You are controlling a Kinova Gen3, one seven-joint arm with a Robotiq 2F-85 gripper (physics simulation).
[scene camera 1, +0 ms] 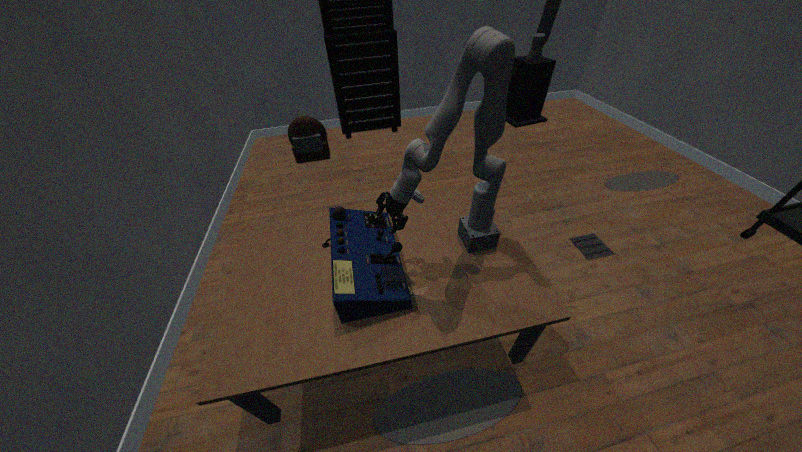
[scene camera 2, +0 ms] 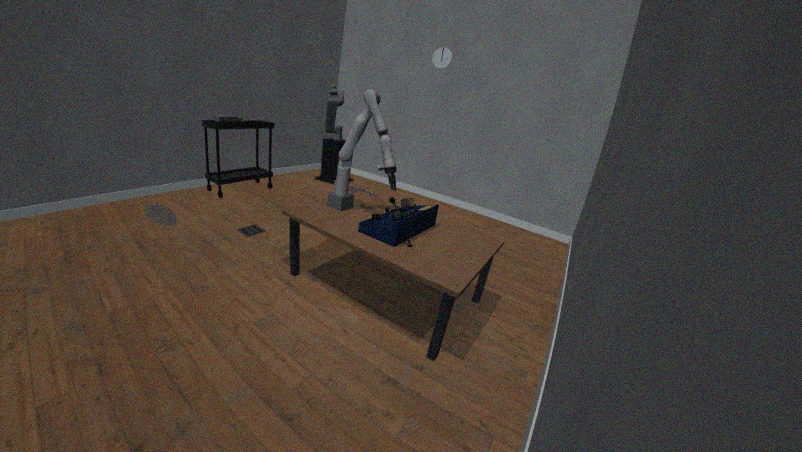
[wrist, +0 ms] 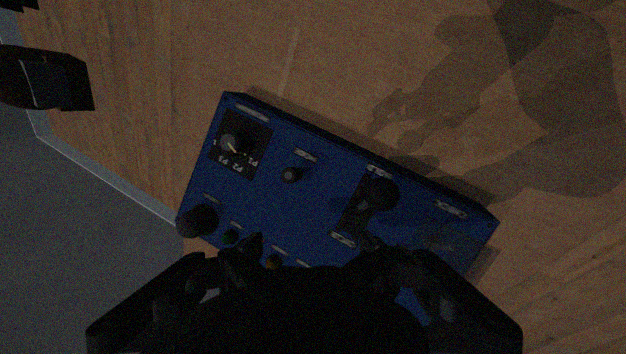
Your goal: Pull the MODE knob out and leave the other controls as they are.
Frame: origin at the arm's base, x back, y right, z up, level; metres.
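Seen in the pictures: gripper, fingertip midpoint: (scene camera 1: 384, 223) (scene camera 2: 393, 190) (wrist: 310, 241); arm's base at its link origin: (scene camera 1: 478, 223) (scene camera 2: 341, 194).
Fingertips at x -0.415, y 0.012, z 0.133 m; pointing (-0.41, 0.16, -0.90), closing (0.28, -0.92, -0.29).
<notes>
Offsets run from my fingertips to a thing's top centre. "spot": to the spot under its first point. Level surfaces: height alone.
The blue control panel {spot: dx -0.142, dy -0.186, dz -0.114 m} (scene camera 1: 363, 291) (scene camera 2: 390, 229) (wrist: 304, 218) lies flat on the wooden table {dz -0.231 m} (scene camera 1: 287, 202) (scene camera 2: 453, 256). In the wrist view the small dark MODE knob {dx -0.002, dy +0.070, dz -0.100 m} (wrist: 291, 174) sits just below its label, between the P1-P2-P3 rotary selector {dx +0.003, dy +0.191, dz -0.105 m} (wrist: 229, 142) and the HOLD/CYCLE lever {spot: dx -0.009, dy -0.047, dz -0.113 m} (wrist: 364, 205). My gripper (scene camera 1: 383, 218) (scene camera 2: 392, 184) (wrist: 310, 241) is open and empty. It hangs a little above the far end of the panel, pointing down, with the MODE knob ahead of the fingertips and untouched.
On the panel there are also a large black round knob {spot: dx -0.130, dy +0.202, dz -0.063 m} (wrist: 197, 221), a green button {spot: dx -0.151, dy +0.149, dz -0.080 m} (wrist: 229, 236), a yellow button {spot: dx -0.162, dy +0.056, dz -0.082 m} (wrist: 274, 261) and a yellow label {spot: dx -0.193, dy -0.119, dz -0.093 m} (scene camera 1: 344, 277). The robot base (scene camera 1: 479, 235) stands right of the panel. A dark ladder rack (scene camera 1: 363, 67) and a cart (scene camera 2: 238, 124) stand on the floor.
</notes>
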